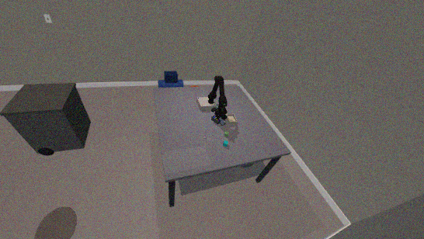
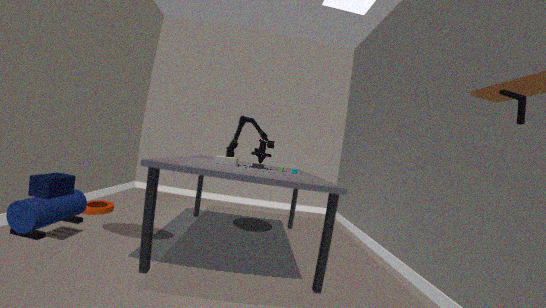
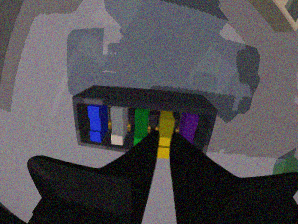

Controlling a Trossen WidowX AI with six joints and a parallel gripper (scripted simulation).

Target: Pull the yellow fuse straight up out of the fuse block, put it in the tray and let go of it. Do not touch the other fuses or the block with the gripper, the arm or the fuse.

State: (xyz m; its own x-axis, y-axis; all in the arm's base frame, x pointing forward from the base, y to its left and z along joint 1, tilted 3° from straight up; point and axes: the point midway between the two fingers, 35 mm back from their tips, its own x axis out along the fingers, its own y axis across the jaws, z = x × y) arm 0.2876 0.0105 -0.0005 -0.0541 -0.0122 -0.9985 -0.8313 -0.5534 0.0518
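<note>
My gripper tip is 30 mm past the tray, 190 mm to the right of it and 40 mm above it. The rest, counted from my gripper tip: yellow fuse (10 mm below).
</note>
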